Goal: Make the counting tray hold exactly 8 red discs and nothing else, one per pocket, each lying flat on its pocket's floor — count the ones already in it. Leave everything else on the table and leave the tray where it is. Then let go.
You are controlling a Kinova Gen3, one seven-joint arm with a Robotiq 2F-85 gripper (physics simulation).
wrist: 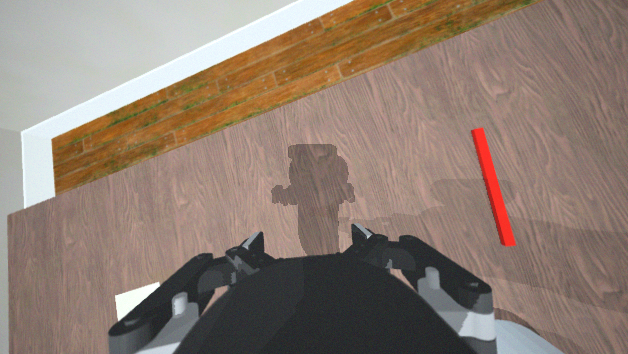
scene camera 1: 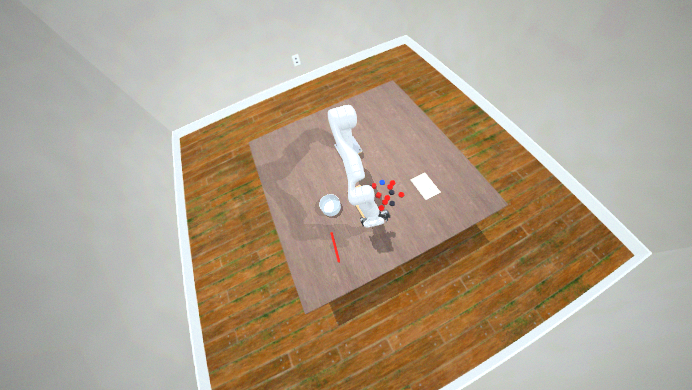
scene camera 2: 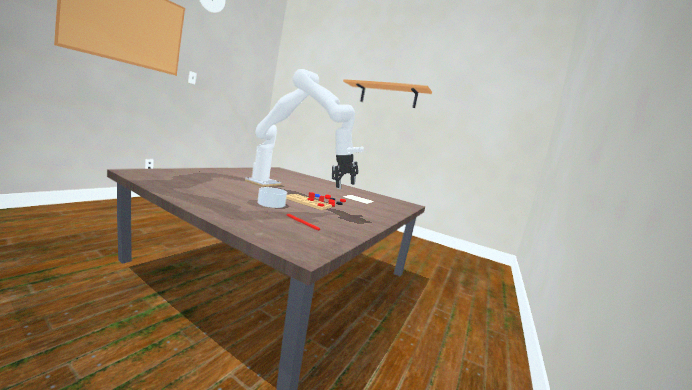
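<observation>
My gripper (scene camera 1: pixel 375 220) (scene camera 2: pixel 346 185) (wrist: pixel 308 237) is open and empty, high above the table near the tray's far end from the arm base. The wooden counting tray (scene camera 1: pixel 360 210) (scene camera 2: pixel 296 199) is mostly hidden by the arm in scene camera 1. In scene camera 2 a red disc (scene camera 2: pixel 321 204) shows at the tray's near end; how many discs the pockets hold cannot be told. Several red discs lie beside the tray, among them one red disc (scene camera 1: pixel 401 194) (scene camera 2: pixel 343 200) apart from the others. The tray and discs do not show in the wrist view.
A blue disc (scene camera 1: pixel 382 182) (scene camera 2: pixel 317 195) and two black discs (scene camera 1: pixel 391 192) (scene camera 1: pixel 392 203) lie among the red ones. A pale bowl (scene camera 1: pixel 330 205) (scene camera 2: pixel 272 198) (wrist: pixel 522 341) stands across the tray. A red bar (scene camera 1: pixel 335 247) (scene camera 2: pixel 303 222) (wrist: pixel 492 187) and a white sheet (scene camera 1: pixel 425 186) (scene camera 2: pixel 358 199) lie on the table.
</observation>
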